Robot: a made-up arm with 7 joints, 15 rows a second.
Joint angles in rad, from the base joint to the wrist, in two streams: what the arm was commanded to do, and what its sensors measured. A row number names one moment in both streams.
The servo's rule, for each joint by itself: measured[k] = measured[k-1] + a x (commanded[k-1-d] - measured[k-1]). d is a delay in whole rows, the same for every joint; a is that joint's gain. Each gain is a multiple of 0.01, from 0.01 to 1. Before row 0 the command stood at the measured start. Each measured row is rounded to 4 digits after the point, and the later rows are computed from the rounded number. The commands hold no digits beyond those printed.
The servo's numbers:
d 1
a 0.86 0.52 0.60 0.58 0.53 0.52 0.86
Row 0, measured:
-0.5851, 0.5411, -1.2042, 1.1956, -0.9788, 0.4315, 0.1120
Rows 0 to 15, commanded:
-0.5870, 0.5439, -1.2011, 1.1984, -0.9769, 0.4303, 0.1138
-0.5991, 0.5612, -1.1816, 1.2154, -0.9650, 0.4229, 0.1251
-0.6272, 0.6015, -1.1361, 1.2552, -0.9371, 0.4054, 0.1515
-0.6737, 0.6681, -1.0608, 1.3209, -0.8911, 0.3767, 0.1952
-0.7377, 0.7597, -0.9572, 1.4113, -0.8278, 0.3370, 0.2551
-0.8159, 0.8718, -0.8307, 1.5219, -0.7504, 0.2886, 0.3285
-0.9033, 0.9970, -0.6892, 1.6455, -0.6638, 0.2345, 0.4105
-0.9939, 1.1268, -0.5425, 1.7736, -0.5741, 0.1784, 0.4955
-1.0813, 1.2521, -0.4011, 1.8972, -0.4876, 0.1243, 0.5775
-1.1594, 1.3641, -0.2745, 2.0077, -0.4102, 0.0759, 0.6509
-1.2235, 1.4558, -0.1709, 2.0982, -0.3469, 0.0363, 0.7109
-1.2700, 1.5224, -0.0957, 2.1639, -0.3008, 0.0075, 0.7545
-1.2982, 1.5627, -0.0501, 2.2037, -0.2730, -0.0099, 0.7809
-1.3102, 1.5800, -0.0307, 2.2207, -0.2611, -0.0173, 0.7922
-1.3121, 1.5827, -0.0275, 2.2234, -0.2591, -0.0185, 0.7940
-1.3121, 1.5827, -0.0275, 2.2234, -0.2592, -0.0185, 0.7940
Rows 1 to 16, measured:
-0.5851, 0.5411, -1.2042, 1.1956, -0.9788, 0.4315, 0.1120
-0.5867, 0.5426, -1.2023, 1.1972, -0.9778, 0.4309, 0.1135
-0.5974, 0.5523, -1.1899, 1.2078, -0.9710, 0.4267, 0.1235
-0.6230, 0.5779, -1.1576, 1.2353, -0.9530, 0.4156, 0.1476
-0.6666, 0.6248, -1.0995, 1.2849, -0.9202, 0.3954, 0.1885
-0.7277, 0.6949, -1.0141, 1.3582, -0.8712, 0.3650, 0.2458
-0.8036, 0.7869, -0.9041, 1.4531, -0.8072, 0.3253, 0.3169
-0.8893, 0.8962, -0.7752, 1.5647, -0.7312, 0.2781, 0.3974
-0.9793, 1.0161, -0.6356, 1.6859, -0.6479, 0.2263, 0.4818
-1.0670, 1.1388, -0.4949, 1.8085, -0.5629, 0.1733, 0.5641
-1.1465, 1.2560, -0.3627, 1.9240, -0.4820, 0.1227, 0.6387
-1.2127, 1.3599, -0.2476, 2.0250, -0.4104, 0.0778, 0.7008
-1.2620, 1.4444, -0.1565, 2.1056, -0.3523, 0.0412, 0.7470
-1.2931, 1.5059, -0.0927, 2.1625, -0.3103, 0.0146, 0.7762
-1.3078, 1.5444, -0.0555, 2.1963, -0.2842, -0.0020, 0.7900
-1.3115, 1.5643, -0.0387, 2.2120, -0.2709, -0.0106, 0.7934

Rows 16 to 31, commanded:
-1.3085, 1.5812, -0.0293, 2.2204, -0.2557, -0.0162, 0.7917
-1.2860, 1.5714, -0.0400, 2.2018, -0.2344, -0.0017, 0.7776
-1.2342, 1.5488, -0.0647, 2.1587, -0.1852, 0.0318, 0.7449
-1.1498, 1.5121, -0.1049, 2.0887, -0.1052, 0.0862, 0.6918
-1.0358, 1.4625, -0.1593, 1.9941, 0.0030, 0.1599, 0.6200
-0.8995, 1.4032, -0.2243, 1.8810, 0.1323, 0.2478, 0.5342
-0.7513, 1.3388, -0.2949, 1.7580, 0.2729, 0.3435, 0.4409
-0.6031, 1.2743, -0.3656, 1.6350, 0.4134, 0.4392, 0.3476
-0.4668, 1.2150, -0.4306, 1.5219, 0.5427, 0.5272, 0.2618
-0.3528, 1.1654, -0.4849, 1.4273, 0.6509, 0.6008, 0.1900
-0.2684, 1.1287, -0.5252, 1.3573, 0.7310, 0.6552, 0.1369
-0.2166, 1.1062, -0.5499, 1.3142, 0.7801, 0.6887, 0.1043
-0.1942, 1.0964, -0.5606, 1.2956, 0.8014, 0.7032, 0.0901
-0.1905, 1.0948, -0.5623, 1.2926, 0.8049, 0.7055, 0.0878
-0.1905, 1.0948, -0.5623, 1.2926, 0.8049, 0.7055, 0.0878
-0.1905, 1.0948, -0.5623, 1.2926, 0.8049, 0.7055, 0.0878
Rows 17 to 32, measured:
-1.3120, 1.5739, -0.0320, 2.2186, -0.2647, -0.0147, 0.7939
-1.3090, 1.5777, -0.0304, 2.2196, -0.2599, -0.0155, 0.7920
-1.2892, 1.5744, -0.0362, 2.2093, -0.2464, -0.0083, 0.7796
-1.2419, 1.5611, -0.0533, 2.1800, -0.2140, 0.0126, 0.7498
-1.1627, 1.5356, -0.0843, 2.1270, -0.1563, 0.0509, 0.6999
-1.0536, 1.4976, -0.1293, 2.0499, -0.0719, 0.1076, 0.6312
-0.9211, 1.4485, -0.1863, 1.9519, 0.0363, 0.1805, 0.5478
-0.7751, 1.3915, -0.2515, 1.8394, 0.1617, 0.2653, 0.4559
-0.6272, 1.3306, -0.3200, 1.7208, 0.2951, 0.3557, 0.3628
-0.4893, 1.2705, -0.3864, 1.6054, 0.4263, 0.4449, 0.2759
-0.3719, 1.2158, -0.4455, 1.5021, 0.5453, 0.5260, 0.2020
-0.2829, 1.1705, -0.4933, 1.4181, 0.6437, 0.5932, 0.1460
-0.2259, 1.1371, -0.5273, 1.3578, 0.7160, 0.6429, 0.1101
-0.1986, 1.1159, -0.5473, 1.3217, 0.7613, 0.6743, 0.0929
-0.1916, 1.1049, -0.5563, 1.3048, 0.7844, 0.6905, 0.0885
-0.1907, 1.0996, -0.5599, 1.2977, 0.7953, 0.6983, 0.0879

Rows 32 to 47, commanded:
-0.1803, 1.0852, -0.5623, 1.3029, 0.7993, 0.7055, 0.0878
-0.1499, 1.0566, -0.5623, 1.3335, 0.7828, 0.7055, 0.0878
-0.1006, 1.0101, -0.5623, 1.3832, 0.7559, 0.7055, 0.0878
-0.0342, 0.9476, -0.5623, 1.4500, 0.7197, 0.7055, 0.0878
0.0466, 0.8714, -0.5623, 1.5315, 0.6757, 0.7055, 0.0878
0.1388, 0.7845, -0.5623, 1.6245, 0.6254, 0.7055, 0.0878
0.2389, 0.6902, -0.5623, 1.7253, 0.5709, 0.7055, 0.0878
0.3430, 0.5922, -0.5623, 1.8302, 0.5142, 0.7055, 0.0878
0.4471, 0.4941, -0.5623, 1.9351, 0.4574, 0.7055, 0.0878
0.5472, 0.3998, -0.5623, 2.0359, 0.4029, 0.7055, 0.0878
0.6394, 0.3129, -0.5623, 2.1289, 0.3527, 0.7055, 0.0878
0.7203, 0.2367, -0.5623, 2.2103, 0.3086, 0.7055, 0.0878
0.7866, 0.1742, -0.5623, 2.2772, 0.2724, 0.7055, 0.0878
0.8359, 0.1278, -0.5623, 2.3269, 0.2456, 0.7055, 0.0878
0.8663, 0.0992, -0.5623, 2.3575, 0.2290, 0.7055, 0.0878
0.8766, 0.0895, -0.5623, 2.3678, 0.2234, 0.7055, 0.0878
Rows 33 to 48, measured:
-0.1905, 1.0971, -0.5613, 1.2947, 0.8004, 0.7020, 0.0878
-0.1817, 1.0909, -0.5619, 1.2995, 0.7998, 0.7038, 0.0878
-0.1544, 1.0731, -0.5621, 1.3192, 0.7908, 0.7047, 0.0878
-0.1081, 1.0403, -0.5622, 1.3563, 0.7723, 0.7051, 0.0878
-0.0445, 0.9921, -0.5623, 1.4106, 0.7444, 0.7053, 0.0878
0.0338, 0.9293, -0.5623, 1.4807, 0.7080, 0.7054, 0.0878
0.1241, 0.8540, -0.5623, 1.5641, 0.6642, 0.7055, 0.0878
0.2228, 0.7688, -0.5623, 1.6576, 0.6148, 0.7055, 0.0878
0.3262, 0.6770, -0.5623, 1.7577, 0.5615, 0.7055, 0.0878
0.4302, 0.5819, -0.5623, 1.8606, 0.5063, 0.7055, 0.0878
0.5308, 0.4872, -0.5623, 1.9623, 0.4515, 0.7055, 0.0878
0.6242, 0.3966, -0.5623, 2.0589, 0.3991, 0.7055, 0.0878
0.7068, 0.3135, -0.5623, 2.1467, 0.3511, 0.7055, 0.0878
0.7754, 0.2411, -0.5623, 2.2224, 0.3094, 0.7055, 0.0878
0.8274, 0.1822, -0.5623, 2.2830, 0.2756, 0.7055, 0.0878
0.8609, 0.1390, -0.5623, 2.3262, 0.2509, 0.7055, 0.0878

